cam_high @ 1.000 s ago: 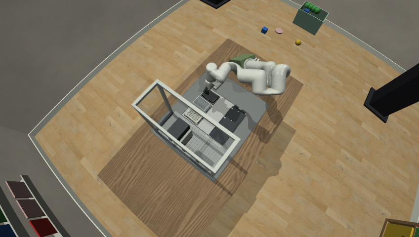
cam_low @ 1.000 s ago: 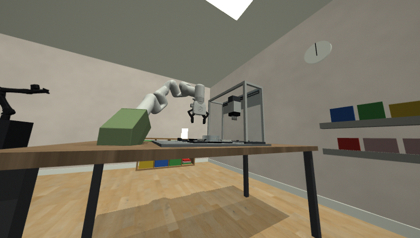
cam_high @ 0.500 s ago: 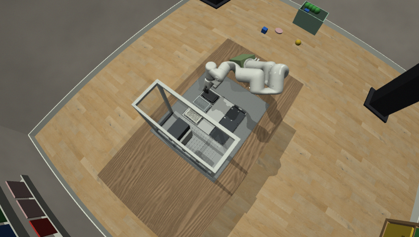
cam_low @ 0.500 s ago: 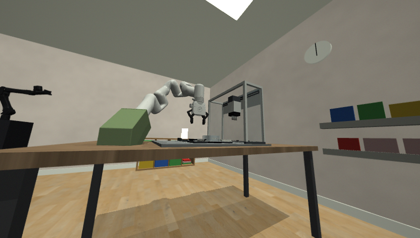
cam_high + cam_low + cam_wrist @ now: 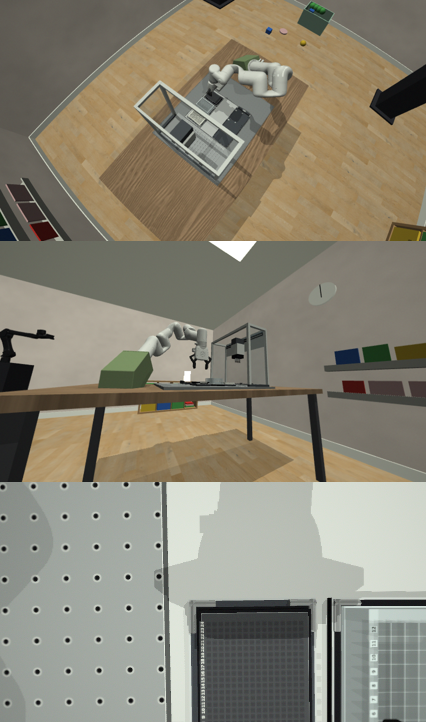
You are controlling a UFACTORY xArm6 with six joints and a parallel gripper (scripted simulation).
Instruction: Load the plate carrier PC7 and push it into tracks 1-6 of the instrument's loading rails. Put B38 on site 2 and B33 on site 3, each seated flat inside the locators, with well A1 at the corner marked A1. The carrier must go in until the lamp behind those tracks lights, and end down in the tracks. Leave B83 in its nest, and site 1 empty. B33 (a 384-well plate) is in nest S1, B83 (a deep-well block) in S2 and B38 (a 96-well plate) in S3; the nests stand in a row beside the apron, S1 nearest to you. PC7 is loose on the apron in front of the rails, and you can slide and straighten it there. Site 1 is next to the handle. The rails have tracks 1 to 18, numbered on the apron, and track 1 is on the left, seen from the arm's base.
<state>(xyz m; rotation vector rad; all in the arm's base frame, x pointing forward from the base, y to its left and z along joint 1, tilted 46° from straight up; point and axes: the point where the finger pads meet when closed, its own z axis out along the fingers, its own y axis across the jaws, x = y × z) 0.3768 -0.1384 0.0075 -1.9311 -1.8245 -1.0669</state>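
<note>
Now: hand 11 cm above the dark 384-well plate. From my hand the other things lie so: white 96-well plate: 22 cm ahead, 11 cm below, 2 cm to the left; nest s1: 12 cm below; deep-well block: 11 cm ahead, 9 cm below, 1 cm to the left.
</note>
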